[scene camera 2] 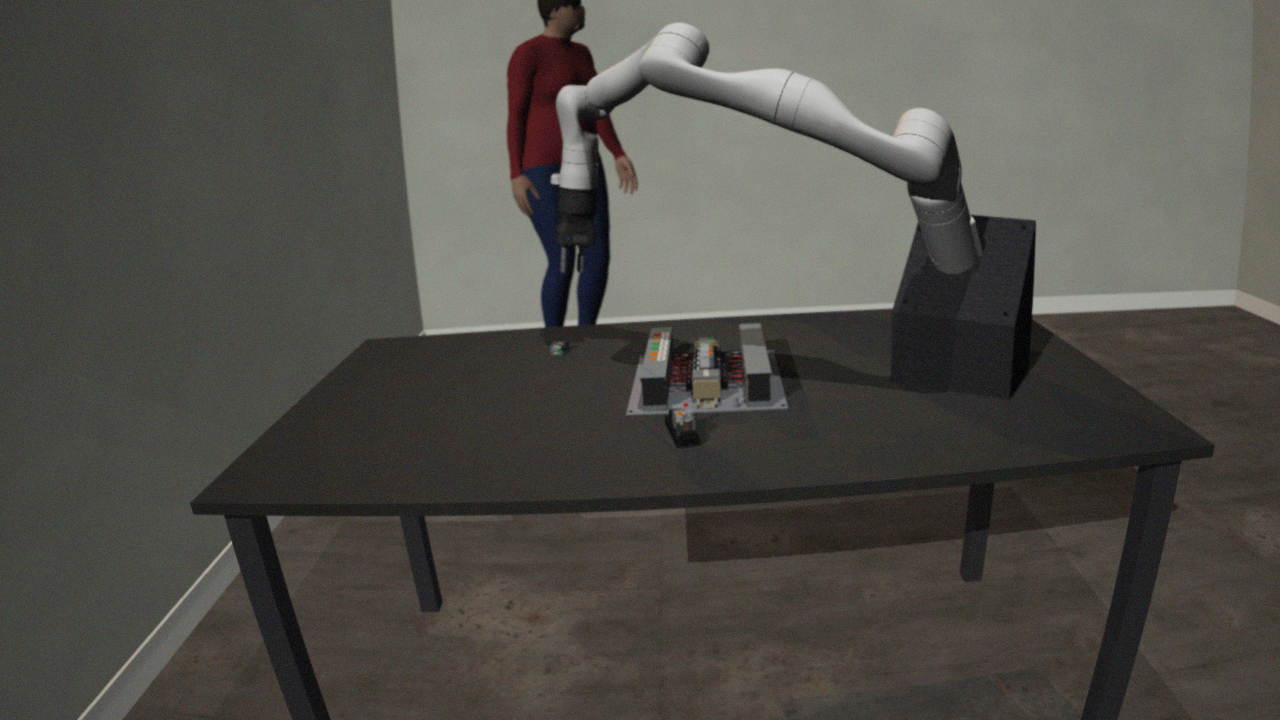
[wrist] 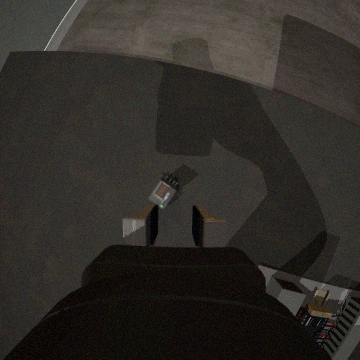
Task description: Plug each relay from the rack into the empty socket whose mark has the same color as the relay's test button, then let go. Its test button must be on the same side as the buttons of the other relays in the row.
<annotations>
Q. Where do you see a panel plate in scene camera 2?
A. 677, 394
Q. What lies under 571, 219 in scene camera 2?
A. My gripper.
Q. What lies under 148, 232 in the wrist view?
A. My gripper.
</annotations>
